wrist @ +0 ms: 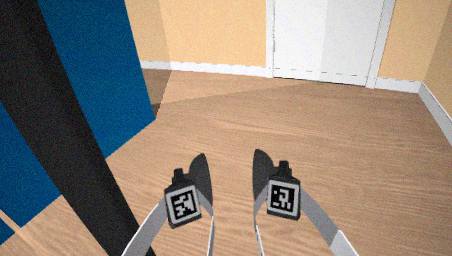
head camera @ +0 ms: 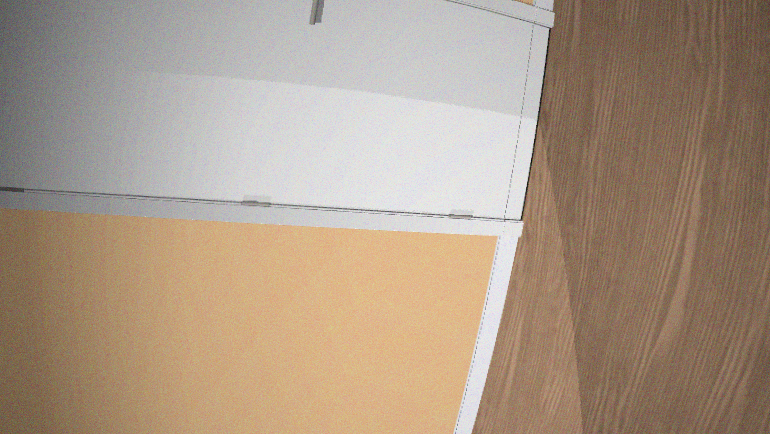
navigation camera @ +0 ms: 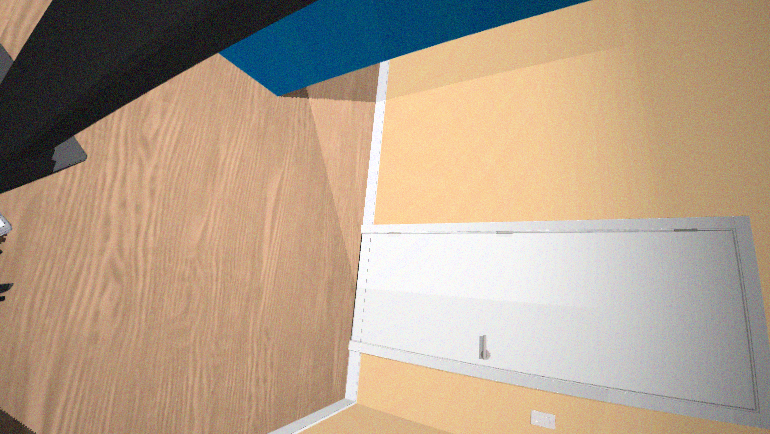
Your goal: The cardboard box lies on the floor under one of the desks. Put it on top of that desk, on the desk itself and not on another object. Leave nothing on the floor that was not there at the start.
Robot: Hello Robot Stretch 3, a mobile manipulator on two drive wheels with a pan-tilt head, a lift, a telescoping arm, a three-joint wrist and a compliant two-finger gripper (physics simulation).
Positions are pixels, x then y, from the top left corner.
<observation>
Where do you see my gripper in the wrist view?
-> At 231, 169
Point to a white door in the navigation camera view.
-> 657, 313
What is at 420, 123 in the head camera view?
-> A white door.
</observation>
